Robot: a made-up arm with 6 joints. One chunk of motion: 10 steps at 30 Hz.
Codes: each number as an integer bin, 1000 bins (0 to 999) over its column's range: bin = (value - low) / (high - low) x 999, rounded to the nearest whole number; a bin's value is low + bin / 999 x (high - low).
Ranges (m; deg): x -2.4..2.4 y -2.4..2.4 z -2.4..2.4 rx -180..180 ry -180..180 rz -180..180
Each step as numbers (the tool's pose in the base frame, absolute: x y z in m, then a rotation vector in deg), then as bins.
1 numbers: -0.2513 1.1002 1.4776 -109.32 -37.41 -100.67
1 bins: 447 728 807 196 396 220
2 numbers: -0.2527 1.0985 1.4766 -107.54 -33.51 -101.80
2 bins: 447 728 807 201 407 217
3 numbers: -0.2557 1.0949 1.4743 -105.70 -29.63 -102.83
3 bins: 446 727 806 206 417 214
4 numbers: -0.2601 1.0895 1.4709 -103.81 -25.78 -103.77
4 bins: 445 726 806 211 428 212
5 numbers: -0.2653 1.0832 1.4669 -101.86 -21.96 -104.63
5 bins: 444 725 805 217 439 209
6 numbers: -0.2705 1.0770 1.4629 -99.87 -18.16 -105.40
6 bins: 443 724 804 222 449 207
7 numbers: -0.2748 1.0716 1.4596 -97.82 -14.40 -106.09
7 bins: 442 723 803 228 460 205
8 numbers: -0.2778 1.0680 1.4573 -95.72 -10.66 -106.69
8 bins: 442 722 803 234 470 203
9 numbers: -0.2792 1.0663 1.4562 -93.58 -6.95 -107.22
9 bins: 441 721 803 240 480 202
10 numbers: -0.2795 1.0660 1.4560 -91.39 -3.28 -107.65
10 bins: 441 721 803 246 490 201
